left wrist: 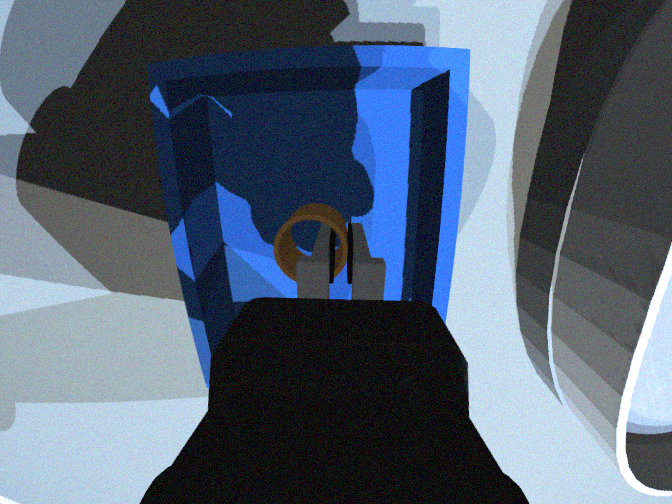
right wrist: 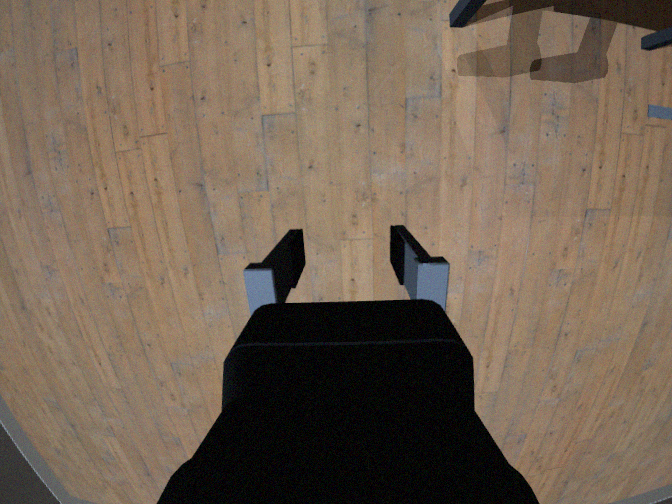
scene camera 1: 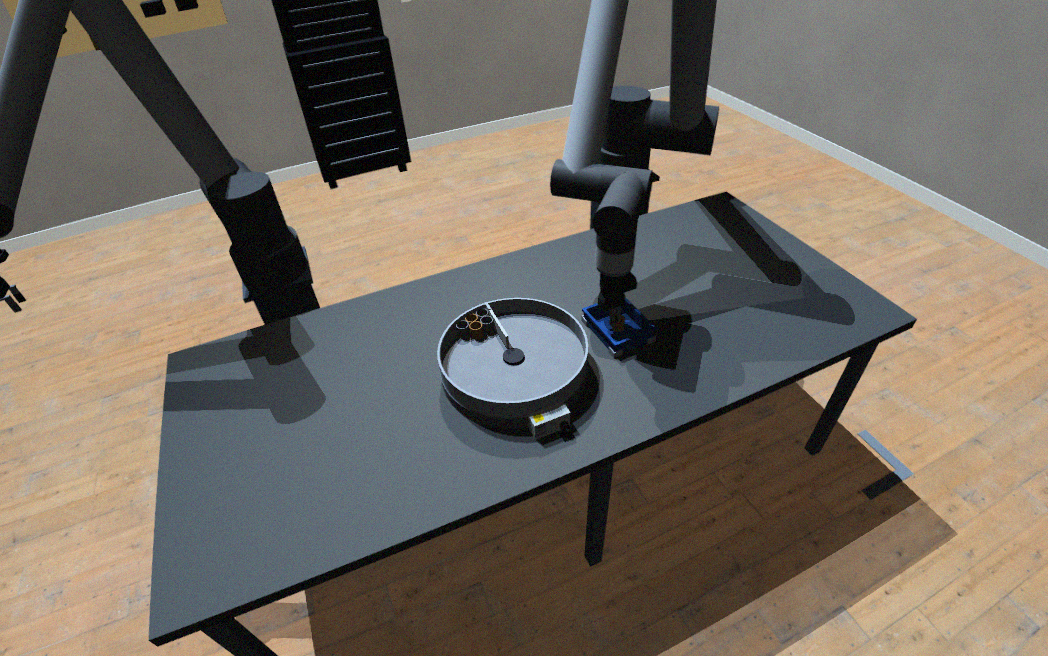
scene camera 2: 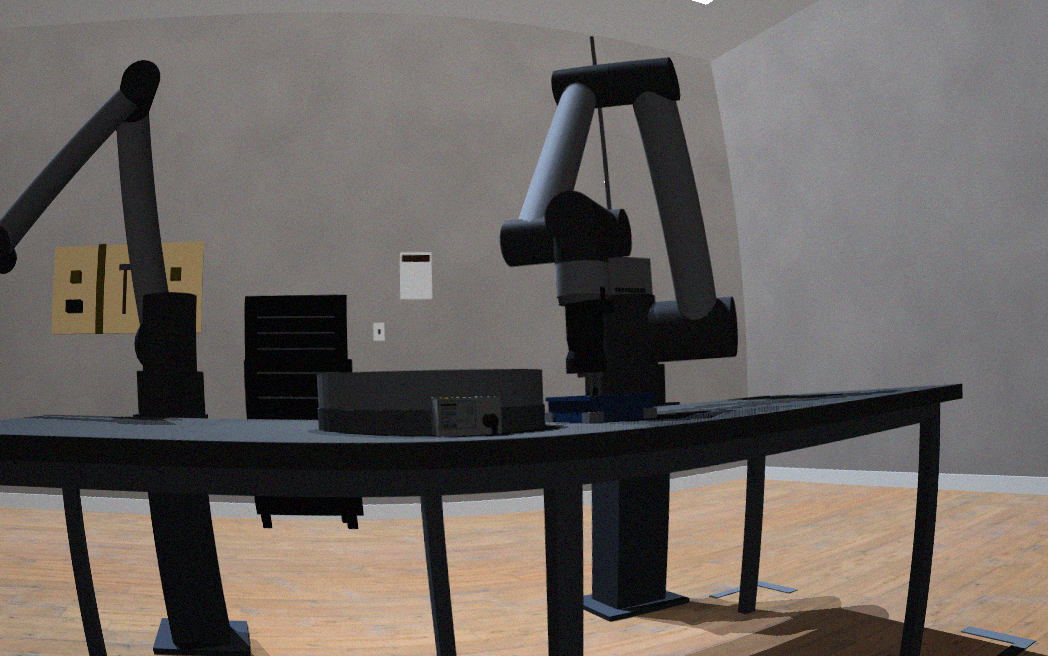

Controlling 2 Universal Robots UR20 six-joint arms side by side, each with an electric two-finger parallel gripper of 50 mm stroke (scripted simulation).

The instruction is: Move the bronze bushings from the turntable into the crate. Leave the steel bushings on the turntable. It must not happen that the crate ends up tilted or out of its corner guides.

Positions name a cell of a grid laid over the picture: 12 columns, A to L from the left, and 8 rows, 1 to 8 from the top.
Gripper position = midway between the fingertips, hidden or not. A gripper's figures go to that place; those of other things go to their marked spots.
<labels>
My left gripper (left wrist: G4) is 16 cm from the lens. A blue crate (left wrist: E3) is 19 cm from the lens.
</labels>
